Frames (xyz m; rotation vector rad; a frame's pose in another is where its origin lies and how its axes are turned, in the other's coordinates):
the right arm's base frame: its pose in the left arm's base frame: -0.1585 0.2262 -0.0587 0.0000 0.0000 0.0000
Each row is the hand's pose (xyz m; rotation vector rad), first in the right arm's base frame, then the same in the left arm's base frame.
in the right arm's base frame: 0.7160 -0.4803 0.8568 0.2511 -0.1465 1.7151
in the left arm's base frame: 0.5575 -0.2541 0.7981 0.2511 -0.1465 1.7151
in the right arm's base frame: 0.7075 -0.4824 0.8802 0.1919 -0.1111 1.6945
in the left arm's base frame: 0.5490 -0.2562 0.8215 0.1919 -0.1111 1.6945
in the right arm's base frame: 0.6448 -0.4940 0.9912 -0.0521 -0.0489 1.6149
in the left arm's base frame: 0.4863 -0.2678 0.9325 -0.0521 -0.0489 1.6149
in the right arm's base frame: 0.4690 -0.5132 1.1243 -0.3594 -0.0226 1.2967
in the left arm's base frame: 0.3105 -0.2870 1.0656 -0.3594 -0.0226 1.2967
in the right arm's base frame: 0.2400 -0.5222 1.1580 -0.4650 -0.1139 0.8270
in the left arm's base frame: 0.0815 -0.2960 1.0993 -0.4650 -0.1139 0.8270
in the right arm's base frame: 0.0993 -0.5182 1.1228 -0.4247 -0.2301 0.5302
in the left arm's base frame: -0.0592 -0.2920 1.0641 -0.4247 -0.2301 0.5302
